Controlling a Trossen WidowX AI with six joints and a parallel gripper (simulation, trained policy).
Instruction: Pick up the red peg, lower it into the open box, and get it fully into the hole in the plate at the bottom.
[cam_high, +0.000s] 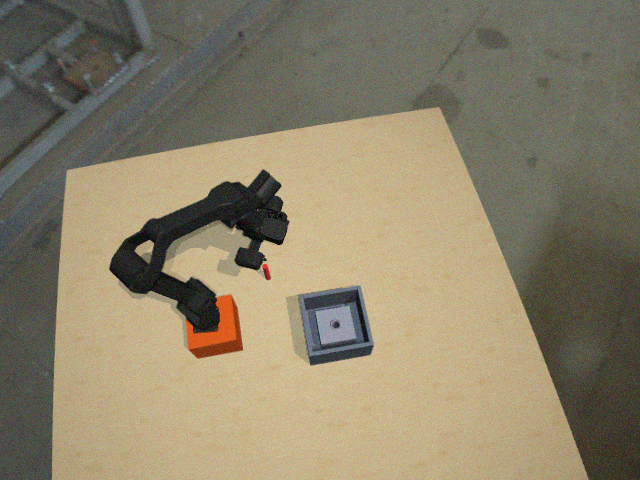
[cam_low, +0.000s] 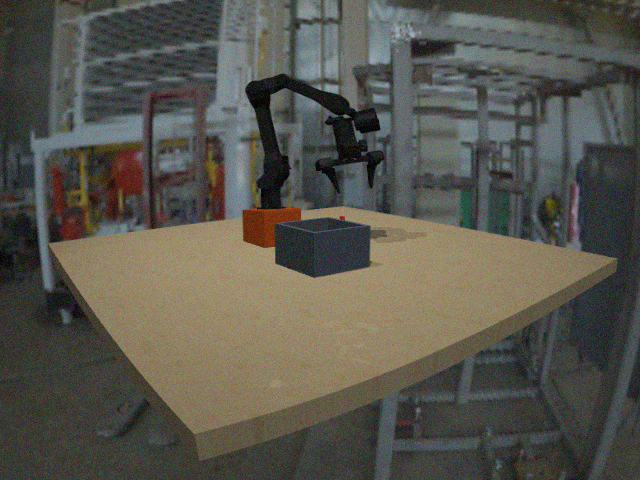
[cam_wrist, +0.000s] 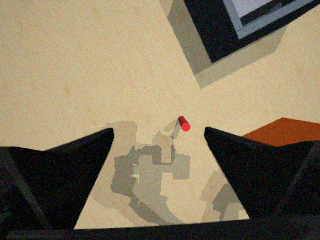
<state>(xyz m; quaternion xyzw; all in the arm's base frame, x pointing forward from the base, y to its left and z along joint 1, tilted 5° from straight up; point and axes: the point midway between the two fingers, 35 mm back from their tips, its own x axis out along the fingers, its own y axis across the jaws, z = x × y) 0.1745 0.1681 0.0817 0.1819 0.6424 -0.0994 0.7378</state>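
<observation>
Right now the red peg is 20 mm behind my gripper tip, 30 mm to the right of it and 110 mm below it. From my gripper tip the other things lie so: grey box: 150 mm ahead, 200 mm to the right, 130 mm below; plate: 150 mm ahead, 200 mm to the right, 110 mm below.
</observation>
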